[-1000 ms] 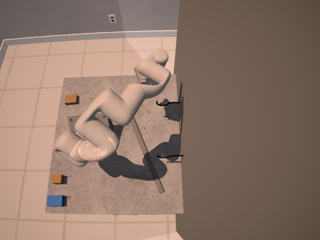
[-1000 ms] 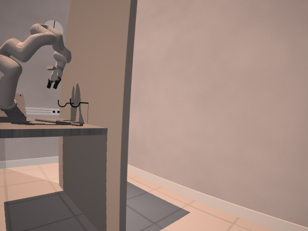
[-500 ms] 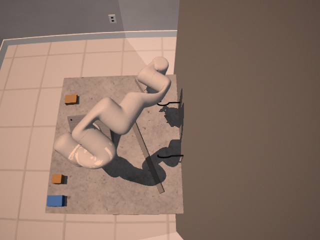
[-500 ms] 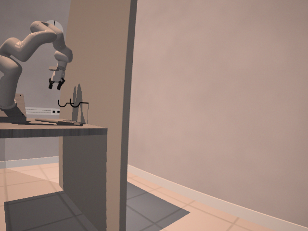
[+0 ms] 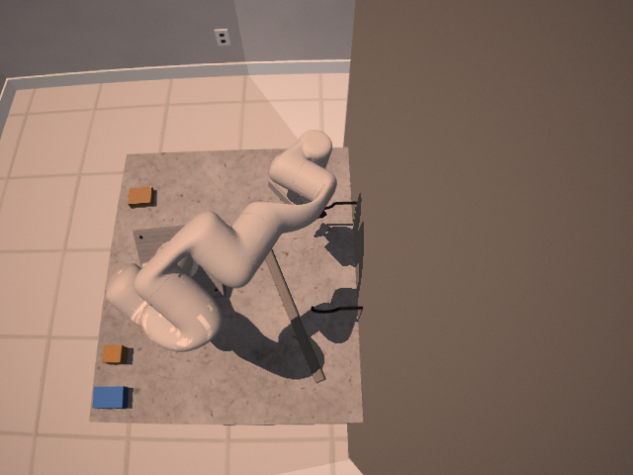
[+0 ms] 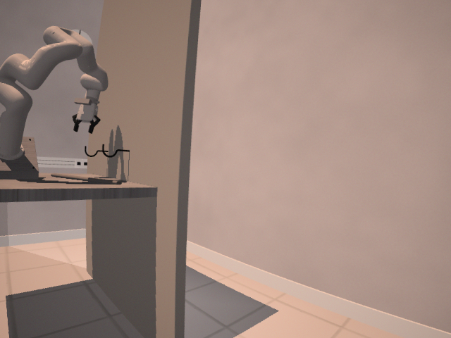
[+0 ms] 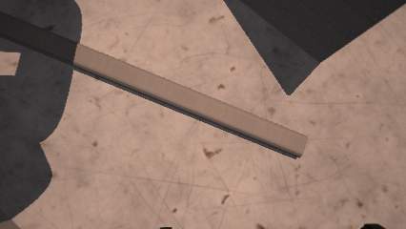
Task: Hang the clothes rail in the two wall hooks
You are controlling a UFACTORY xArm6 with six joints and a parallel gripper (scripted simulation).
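Now: hand 250 mm above the clothes rail, 180 mm to the left of it and 70 mm past it. Round my hand: orange block 500 mm behind, 250 mm to the left, 240 mm below; then orange cube 600 mm behind, 260 mm to the right, 230 mm below; then tall wall panel 180 mm ahead, 170 mm above, 130 mm to the right.
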